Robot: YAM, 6 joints.
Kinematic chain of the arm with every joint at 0, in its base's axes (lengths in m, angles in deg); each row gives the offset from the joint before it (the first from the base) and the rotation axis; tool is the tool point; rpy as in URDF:
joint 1: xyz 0 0 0.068 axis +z
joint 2: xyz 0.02 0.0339 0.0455 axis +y
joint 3: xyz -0.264 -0.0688 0 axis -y
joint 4: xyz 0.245 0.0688 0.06 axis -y
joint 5: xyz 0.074 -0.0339 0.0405 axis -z
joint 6: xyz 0.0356 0 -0.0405 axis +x
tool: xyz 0 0 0 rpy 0 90 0
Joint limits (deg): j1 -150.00..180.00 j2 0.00..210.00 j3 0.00..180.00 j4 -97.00..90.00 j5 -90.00..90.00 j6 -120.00..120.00
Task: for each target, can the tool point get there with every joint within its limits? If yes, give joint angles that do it. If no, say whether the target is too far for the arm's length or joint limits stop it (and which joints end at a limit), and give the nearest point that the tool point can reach.
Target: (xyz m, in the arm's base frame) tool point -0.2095 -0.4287 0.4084
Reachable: yes | joints 67.98 31.81 155.75 65.45 -70.02 -55.70
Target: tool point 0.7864 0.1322 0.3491
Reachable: no: too far | nearest point 0.6104 0.1026 0.2950 | short by 0.187 m
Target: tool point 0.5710 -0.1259 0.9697
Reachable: no: too far | nearest point 0.3560 -0.0785 0.6359 | short by 0.400 m
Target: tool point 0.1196 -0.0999 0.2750
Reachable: yes | joints -40.69 33.57 28.96 -8.34 -3.61 -56.62
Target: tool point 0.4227 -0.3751 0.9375
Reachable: no: too far | nearest point 0.2732 -0.2425 0.6355 | short by 0.362 m
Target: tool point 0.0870 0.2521 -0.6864
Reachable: no: too far | nearest point 0.0843 0.2443 -0.3802 | short by 0.306 m
